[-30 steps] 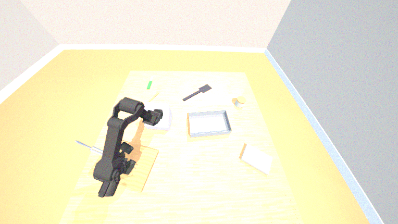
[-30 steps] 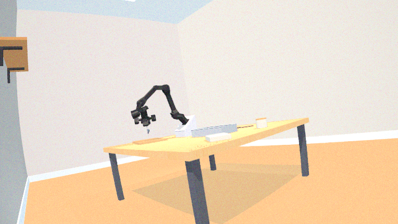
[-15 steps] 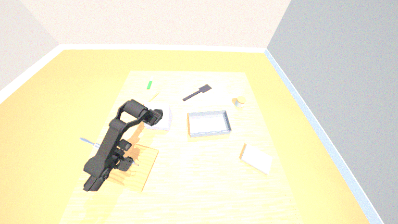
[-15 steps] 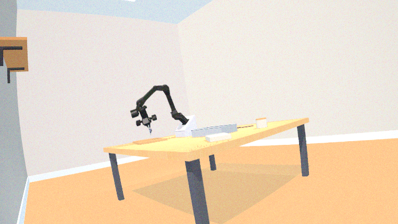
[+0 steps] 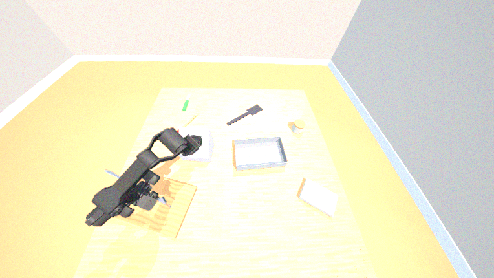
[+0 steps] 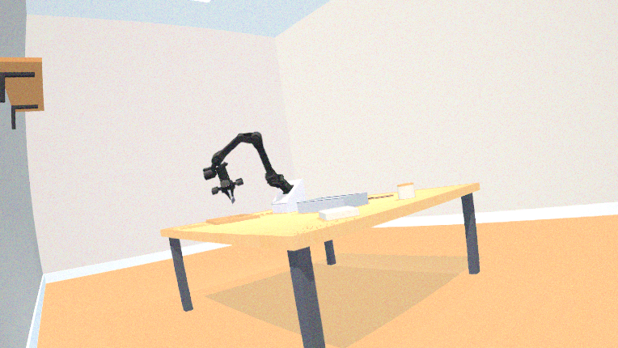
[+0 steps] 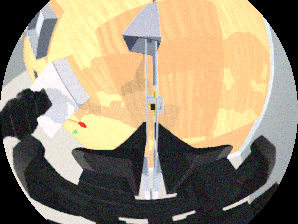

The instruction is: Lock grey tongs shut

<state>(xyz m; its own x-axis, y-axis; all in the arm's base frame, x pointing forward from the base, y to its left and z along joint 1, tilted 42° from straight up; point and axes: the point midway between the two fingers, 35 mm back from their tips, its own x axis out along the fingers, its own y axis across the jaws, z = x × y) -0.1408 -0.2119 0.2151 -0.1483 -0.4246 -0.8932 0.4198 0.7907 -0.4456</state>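
My gripper tip is 10 mm past the wooden board, 30 mm to the left of it and 100 mm above it. Round my gripper tip: grey roasting tin (520 mm ahead, 310 mm to the left, 80 mm below); then dark spatula (400 mm ahead, 660 mm to the left, 110 mm below); then white slab (860 mm ahead, 90 mm to the left, 100 mm below).
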